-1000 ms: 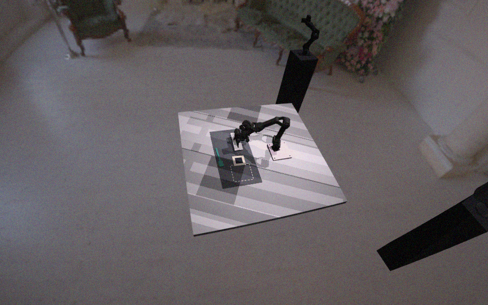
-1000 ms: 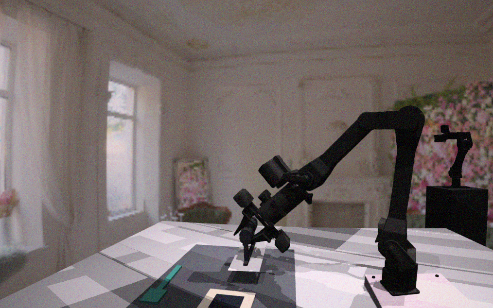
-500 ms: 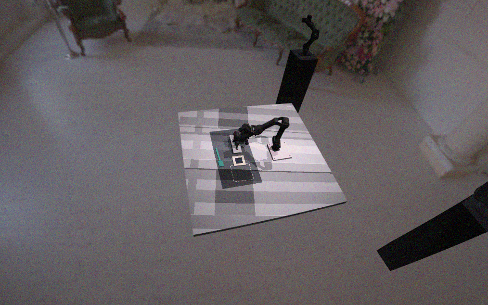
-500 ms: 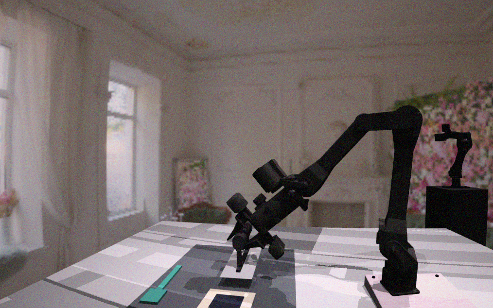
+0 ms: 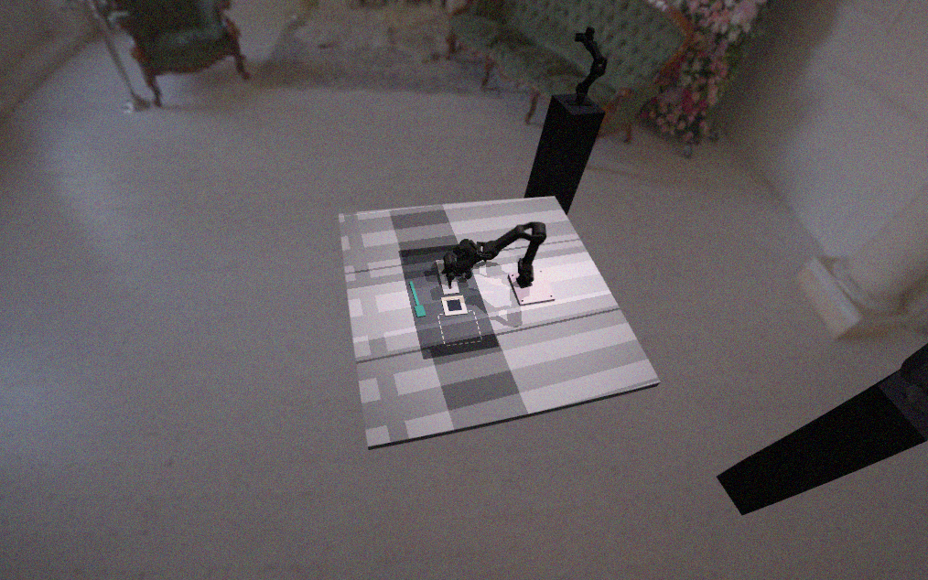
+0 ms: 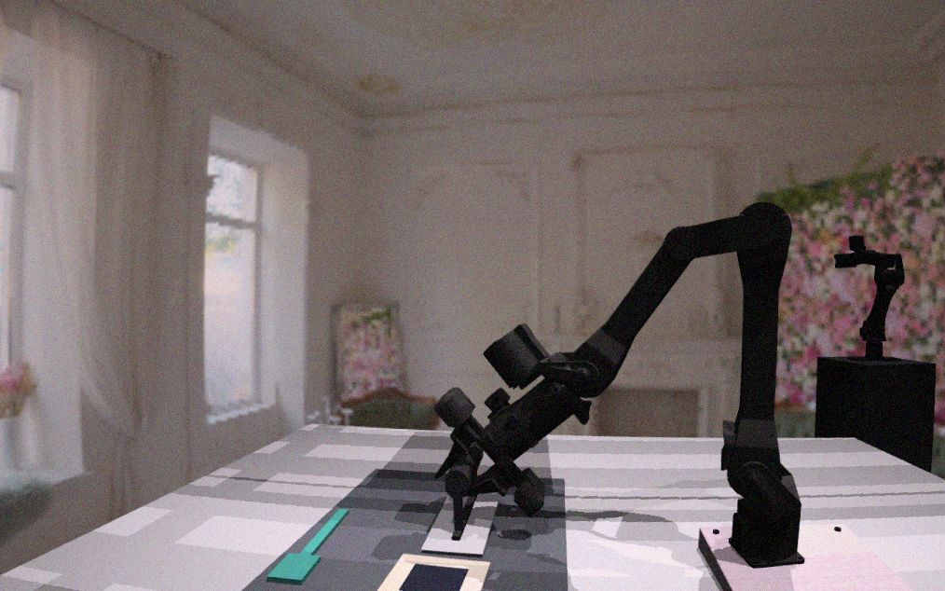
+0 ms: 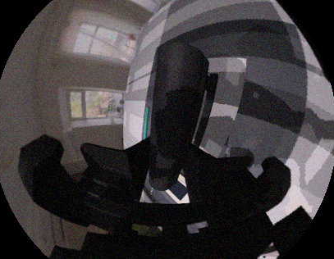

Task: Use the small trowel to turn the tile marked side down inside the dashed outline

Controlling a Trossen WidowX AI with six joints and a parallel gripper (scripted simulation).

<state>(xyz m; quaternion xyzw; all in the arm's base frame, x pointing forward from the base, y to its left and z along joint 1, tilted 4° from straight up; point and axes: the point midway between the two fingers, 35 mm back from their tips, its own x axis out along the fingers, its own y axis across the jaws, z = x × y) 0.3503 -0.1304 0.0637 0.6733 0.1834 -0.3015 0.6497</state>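
The dark mat is 8 cm to the left of my gripper tip, 8 cm below it and 2 cm ahead of it. Round my gripper tip: trowel 3 cm behind, 1 cm below; then teal flat tool 16 cm ahead, 8 cm to the left, 6 cm below; then tile 15 cm to the left, 6 cm below.
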